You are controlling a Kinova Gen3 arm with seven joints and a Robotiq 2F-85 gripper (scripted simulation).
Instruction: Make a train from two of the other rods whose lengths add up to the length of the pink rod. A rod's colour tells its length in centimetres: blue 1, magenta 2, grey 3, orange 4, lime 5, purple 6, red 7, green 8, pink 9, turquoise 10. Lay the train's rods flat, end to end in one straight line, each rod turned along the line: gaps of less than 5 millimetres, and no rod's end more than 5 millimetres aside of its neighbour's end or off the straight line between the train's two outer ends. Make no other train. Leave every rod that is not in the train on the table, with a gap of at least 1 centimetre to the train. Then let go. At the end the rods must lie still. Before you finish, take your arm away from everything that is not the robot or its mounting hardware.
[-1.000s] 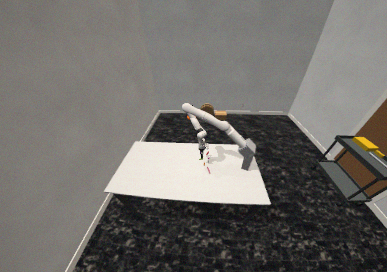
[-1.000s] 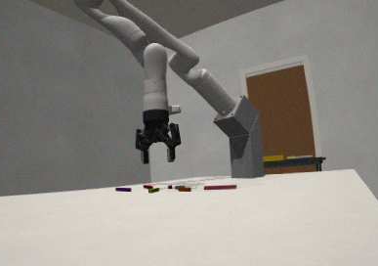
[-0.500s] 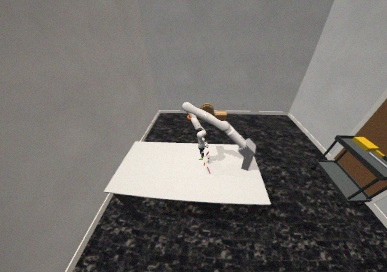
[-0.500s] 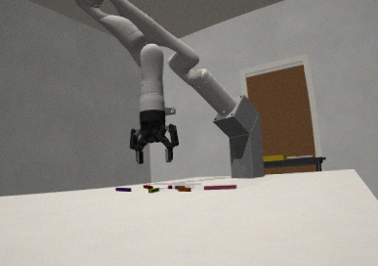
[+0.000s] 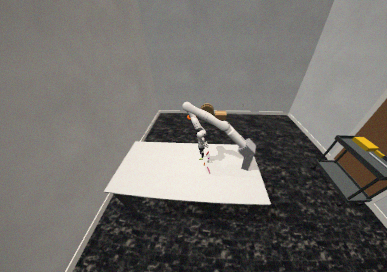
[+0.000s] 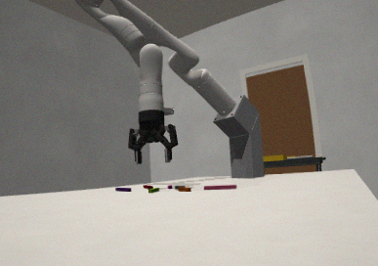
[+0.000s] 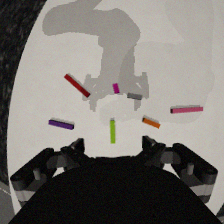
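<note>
Now: hand 80 mm above the lime rod. Also, from my hand: magenta rod (90 mm behind, 20 mm to the left, 80 mm below); grey rod (70 mm behind, 60 mm to the left, 80 mm below); orange rod (90 mm to the left, 80 mm below).
</note>
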